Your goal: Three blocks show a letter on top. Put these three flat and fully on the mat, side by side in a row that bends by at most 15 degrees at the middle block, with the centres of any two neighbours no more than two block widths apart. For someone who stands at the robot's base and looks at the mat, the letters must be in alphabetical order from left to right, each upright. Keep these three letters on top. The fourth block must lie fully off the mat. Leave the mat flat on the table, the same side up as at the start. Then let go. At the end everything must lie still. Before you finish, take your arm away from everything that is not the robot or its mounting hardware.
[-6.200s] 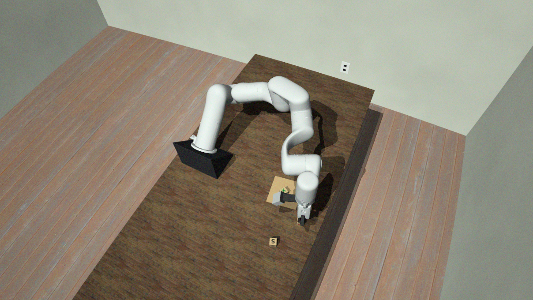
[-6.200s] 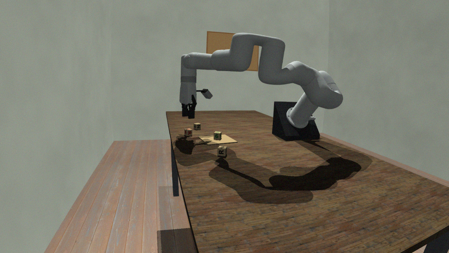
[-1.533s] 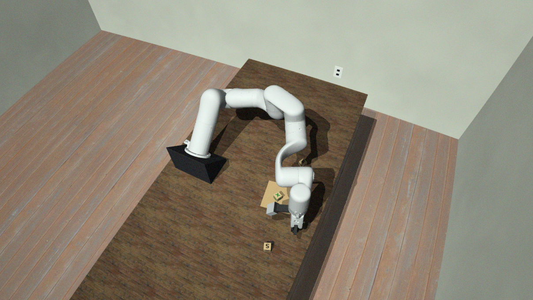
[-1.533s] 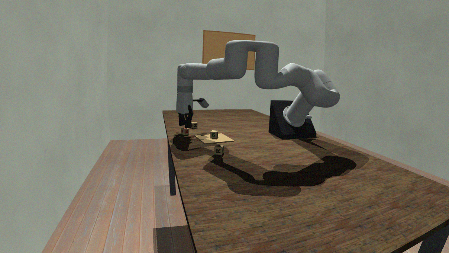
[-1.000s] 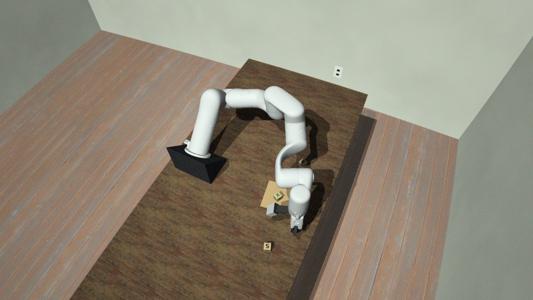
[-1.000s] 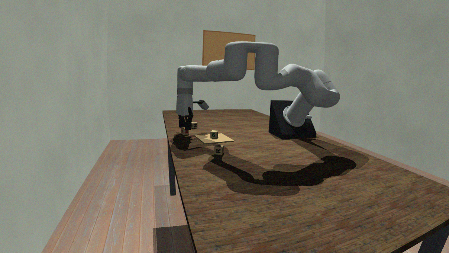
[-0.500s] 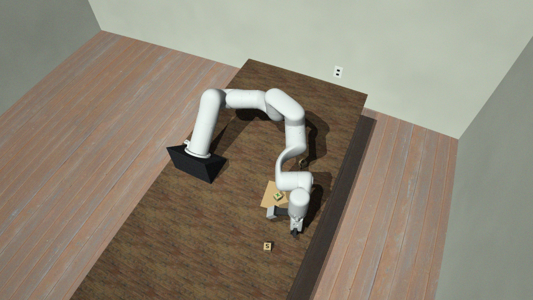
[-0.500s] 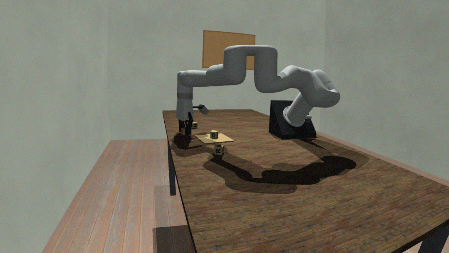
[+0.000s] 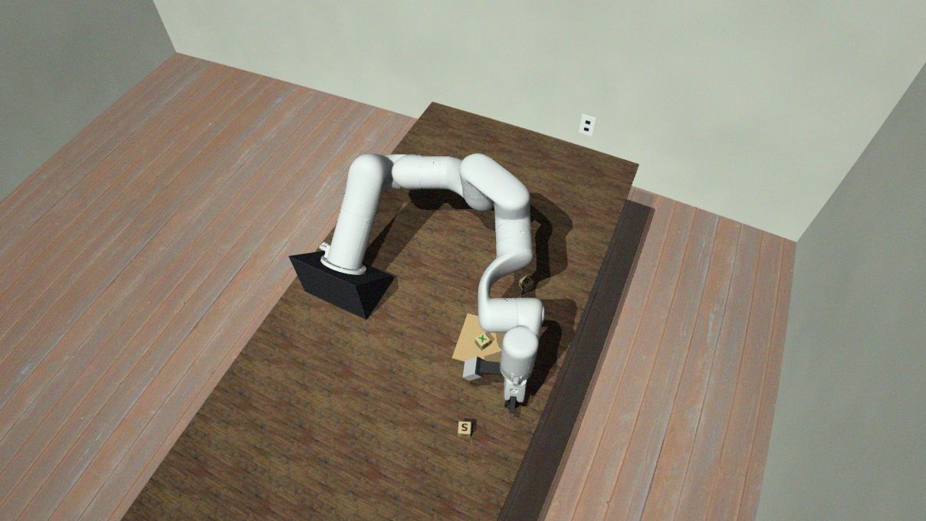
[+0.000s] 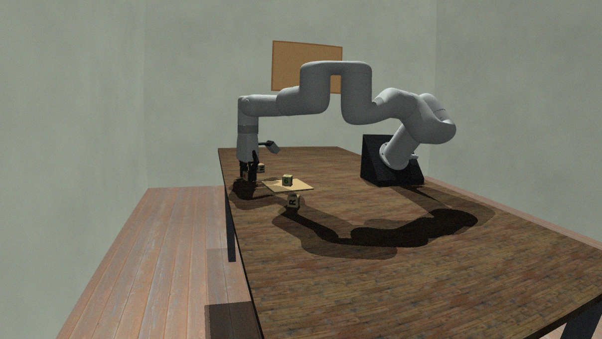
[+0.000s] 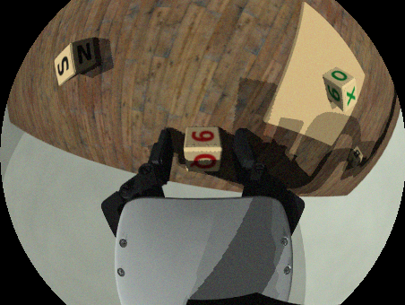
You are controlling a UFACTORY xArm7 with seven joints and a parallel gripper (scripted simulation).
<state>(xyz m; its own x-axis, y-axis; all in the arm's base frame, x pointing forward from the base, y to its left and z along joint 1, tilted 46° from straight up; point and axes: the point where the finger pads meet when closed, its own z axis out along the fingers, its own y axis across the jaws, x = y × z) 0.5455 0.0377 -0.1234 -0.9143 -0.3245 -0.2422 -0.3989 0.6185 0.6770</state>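
The red-marked block is right at my hand. The rest, counted from my hand: S block: 140 mm to the right, 60 mm behind; then tan mat: 130 mm behind, 100 mm to the left, 20 mm below.
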